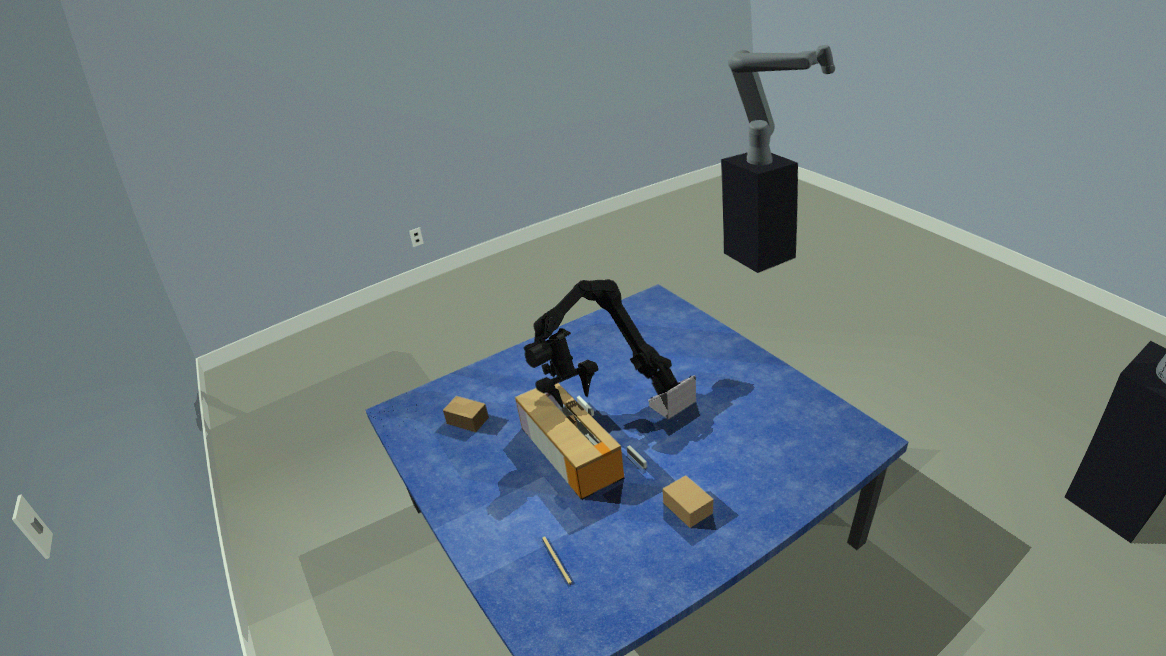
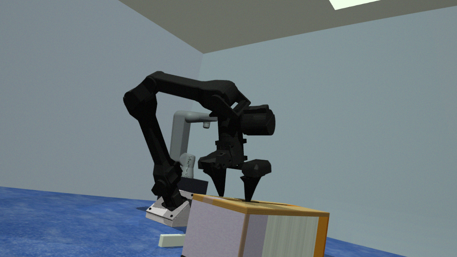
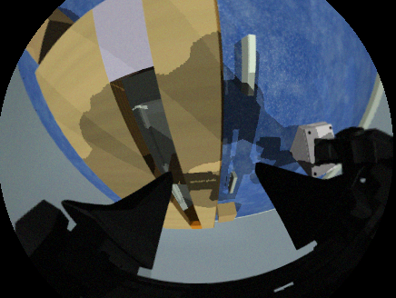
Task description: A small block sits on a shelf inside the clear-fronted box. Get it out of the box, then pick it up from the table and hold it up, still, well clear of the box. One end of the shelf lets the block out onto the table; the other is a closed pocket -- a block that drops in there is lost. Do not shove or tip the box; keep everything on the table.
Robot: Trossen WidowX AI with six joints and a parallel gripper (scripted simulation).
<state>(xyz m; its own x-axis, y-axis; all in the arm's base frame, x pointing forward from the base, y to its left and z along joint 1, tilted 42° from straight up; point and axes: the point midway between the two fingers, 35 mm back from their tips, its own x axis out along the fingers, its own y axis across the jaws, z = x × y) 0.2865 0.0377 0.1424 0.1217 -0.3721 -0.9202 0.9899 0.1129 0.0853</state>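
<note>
Now: gripper tip 40 mm to the right of the brown block, 40 mm short of it and 40 mm above it. Also, from my gripper tip: thin wooden stick: 420 mm to the left, 290 mm ahead, 120 mm below; then box: 60 mm to the left, 60 mm below, 30 mm ahead.
</note>
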